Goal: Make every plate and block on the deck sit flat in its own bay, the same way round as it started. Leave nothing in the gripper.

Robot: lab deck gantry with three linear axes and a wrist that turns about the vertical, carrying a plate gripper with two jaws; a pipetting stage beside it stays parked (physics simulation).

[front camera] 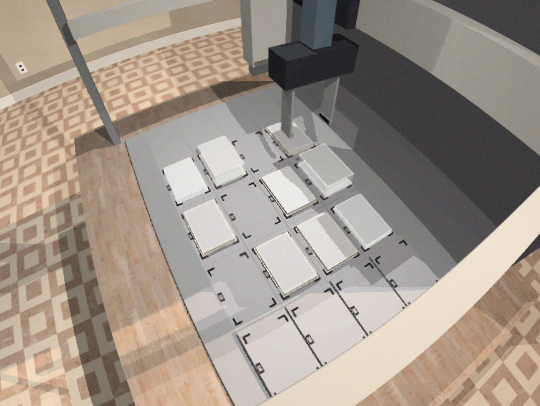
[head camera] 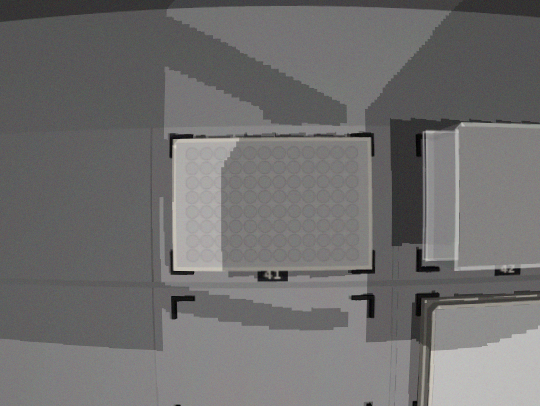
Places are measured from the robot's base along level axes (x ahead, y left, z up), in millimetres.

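Pixels of known places: gripper, fingertip midpoint: (front camera: 306,126); robot's base, link origin: (front camera: 163,171).
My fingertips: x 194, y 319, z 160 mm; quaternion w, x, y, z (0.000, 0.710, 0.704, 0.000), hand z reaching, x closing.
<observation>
Ahead of a thing's pixels: the offset from my fingertips to its top centre. "pt": to the spot under its first point.
My gripper (front camera: 306,127) is open and empty, its two jaws hanging above the far end of the deck. Below it a low pale plate @(130 mm back, 45 mm left, 146 mm down) (front camera: 299,144) (head camera: 300,205) with round wells lies flat inside the corner marks of bay 41. A tall block @(34 mm ahead, 49 mm left, 115 mm down) (front camera: 326,165) (head camera: 500,195) stands in bay 42. A light plate @(34 mm ahead, 62 mm right, 146 mm down) (front camera: 286,189) (head camera: 492,370) lies in bay 32. In the front view, a tall white block @(130 mm back, 169 mm right, 118 mm down) (front camera: 220,155) and a lower white block @(130 mm back, 276 mm right, 146 mm down) (front camera: 186,179) stand at the back left. Plates @(34 mm ahead, 276 mm right, 146 mm down) (front camera: 210,227) @(198 mm ahead, 169 mm right, 146 mm down) (front camera: 286,262) @(198 mm ahead, 62 mm right, 146 mm down) (front camera: 327,242) and a grey-white block @(198 mm ahead, 45 mm left, 146 mm down) (front camera: 362,220) sit nearer the front.
Bay 31 @(pt 132 mm back, 64 mm right, 160 mm down) (head camera: 270,365), beside bay 41, shows bare deck between its corner marks. The parked stage's long pale beam (front camera: 465,295) crosses the front right. A grey frame post (front camera: 92,85) stands at the back left.
</observation>
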